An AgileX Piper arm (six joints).
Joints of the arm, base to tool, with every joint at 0 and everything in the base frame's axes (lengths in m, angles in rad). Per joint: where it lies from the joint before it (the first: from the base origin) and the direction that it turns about. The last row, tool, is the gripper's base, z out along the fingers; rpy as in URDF.
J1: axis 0 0 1 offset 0.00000 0.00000 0.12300
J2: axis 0 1 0 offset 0.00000 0.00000 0.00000
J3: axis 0 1 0 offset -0.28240 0.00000 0.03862
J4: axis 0.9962 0 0.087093 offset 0.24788 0.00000 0.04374
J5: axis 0 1 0 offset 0.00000 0.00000 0.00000
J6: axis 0.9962 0 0.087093 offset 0.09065 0.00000 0.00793
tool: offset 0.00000 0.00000 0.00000 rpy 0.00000 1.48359 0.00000
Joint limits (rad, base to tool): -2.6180..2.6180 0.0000..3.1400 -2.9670..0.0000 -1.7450..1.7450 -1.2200..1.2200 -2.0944..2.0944
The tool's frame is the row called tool.
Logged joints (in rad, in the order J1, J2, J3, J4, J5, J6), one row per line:
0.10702 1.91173 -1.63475 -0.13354 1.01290 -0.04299
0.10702 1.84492 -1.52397 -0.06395 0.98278 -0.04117
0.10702 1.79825 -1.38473 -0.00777 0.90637 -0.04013
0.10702 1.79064 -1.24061 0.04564 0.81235 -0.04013
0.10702 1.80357 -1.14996 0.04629 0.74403 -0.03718
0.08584 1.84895 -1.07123 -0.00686 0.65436 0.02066
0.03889 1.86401 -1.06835 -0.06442 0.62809 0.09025
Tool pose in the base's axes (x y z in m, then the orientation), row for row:
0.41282 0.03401 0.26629 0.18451 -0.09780 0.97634 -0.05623
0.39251 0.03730 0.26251 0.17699 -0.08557 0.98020 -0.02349
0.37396 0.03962 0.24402 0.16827 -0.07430 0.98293 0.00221
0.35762 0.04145 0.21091 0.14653 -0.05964 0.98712 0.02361
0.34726 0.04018 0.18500 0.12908 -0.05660 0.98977 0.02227
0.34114 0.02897 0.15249 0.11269 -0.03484 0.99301 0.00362
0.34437 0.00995 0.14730 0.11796 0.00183 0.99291 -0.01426
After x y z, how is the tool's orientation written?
As a quaternion, w x y z.
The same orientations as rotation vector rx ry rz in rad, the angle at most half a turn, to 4 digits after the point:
-0.2757 2.7521 -0.1585
-0.2422 2.7744 -0.0665
-0.2113 2.7955 0.0063
-0.1717 2.8415 0.0680
-0.1645 2.8773 0.0647
-0.1022 2.9139 0.0106
0.0054 2.9048 -0.0417

